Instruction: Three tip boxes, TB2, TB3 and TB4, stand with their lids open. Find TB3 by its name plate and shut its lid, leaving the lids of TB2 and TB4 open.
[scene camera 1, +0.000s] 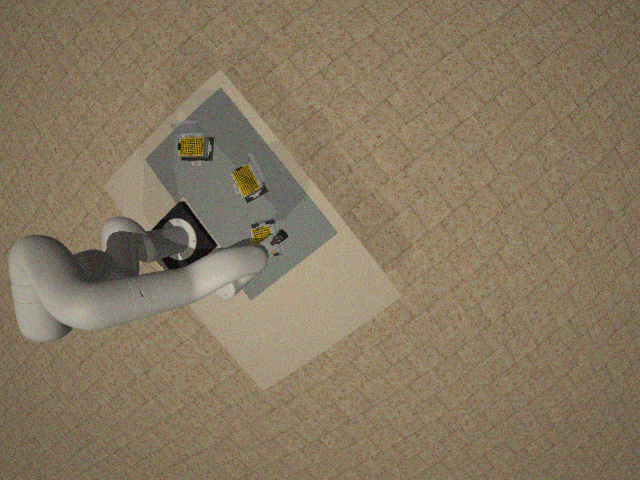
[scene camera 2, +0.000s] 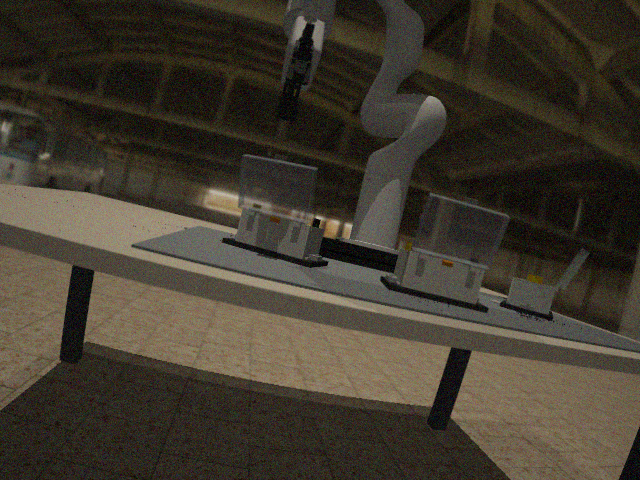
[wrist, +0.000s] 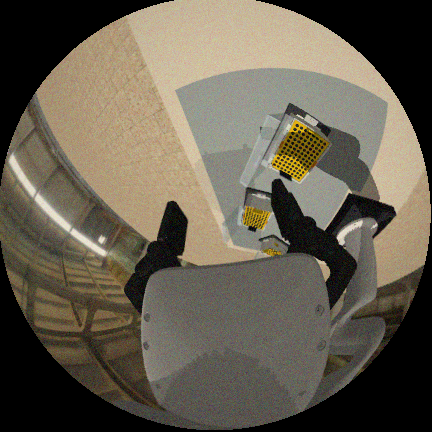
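Three tip boxes with yellow racks and clear lids stand on a grey mat; their lids are open. The nearest box (scene camera 1: 261, 234) (scene camera 2: 276, 229) (wrist: 300, 150) has its upright lid (scene camera 2: 277, 183) (wrist: 256, 155). The middle box (scene camera 1: 246, 180) (scene camera 2: 442, 273) (wrist: 256, 216) has its upright lid (scene camera 2: 462, 227). The farthest box (scene camera 1: 191, 146) (scene camera 2: 529, 294) (wrist: 272, 251) has a tilted lid (scene camera 2: 572, 268). The name plates are too small to read, so I cannot tell which box is TB3. My gripper (scene camera 2: 283, 128) (wrist: 224, 200) is open and empty, high above the nearest box's area.
The grey mat (scene camera 1: 305, 227) (scene camera 2: 180, 242) (wrist: 210, 110) lies on a pale table (scene camera 1: 320, 299) (scene camera 2: 51, 211). The arm's black base plate (scene camera 1: 205, 242) (wrist: 385, 210) is beside the mat. The forearm covers part of the mat's near edge in the first scene view.
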